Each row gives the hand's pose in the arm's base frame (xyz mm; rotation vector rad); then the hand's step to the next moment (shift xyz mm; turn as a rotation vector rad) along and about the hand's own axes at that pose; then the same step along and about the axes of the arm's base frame.
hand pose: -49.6 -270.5 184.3 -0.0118 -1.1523 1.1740
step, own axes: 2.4 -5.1 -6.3 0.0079 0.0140 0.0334
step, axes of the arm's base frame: 7.9 2.7 1.5 -0.0340 -0.0057 0.0137
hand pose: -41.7 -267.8 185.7 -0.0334 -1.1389 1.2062
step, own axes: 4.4 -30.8 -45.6 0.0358 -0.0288 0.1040
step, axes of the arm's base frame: 53.4 14.0 -1.9 -0.0555 -0.0402 0.0908
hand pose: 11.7 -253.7 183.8 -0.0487 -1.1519 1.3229
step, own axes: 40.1 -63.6 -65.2 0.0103 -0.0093 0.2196
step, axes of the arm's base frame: 82.2 46.2 31.9 -0.1423 -0.1177 0.1196
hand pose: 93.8 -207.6 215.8 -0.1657 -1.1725 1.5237
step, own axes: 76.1 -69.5 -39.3 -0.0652 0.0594 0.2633
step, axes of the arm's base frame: 46.5 73.7 67.7 -0.1914 -0.1936 0.0549
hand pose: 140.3 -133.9 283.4 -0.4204 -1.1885 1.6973
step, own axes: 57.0 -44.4 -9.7 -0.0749 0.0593 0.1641
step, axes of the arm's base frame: 3.9 55.5 47.1 -0.1151 -0.1508 0.0070
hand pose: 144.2 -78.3 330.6 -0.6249 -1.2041 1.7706
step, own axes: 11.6 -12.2 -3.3 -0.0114 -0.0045 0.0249
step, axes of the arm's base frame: 1.6 13.4 10.6 -0.0123 -0.0210 0.0134
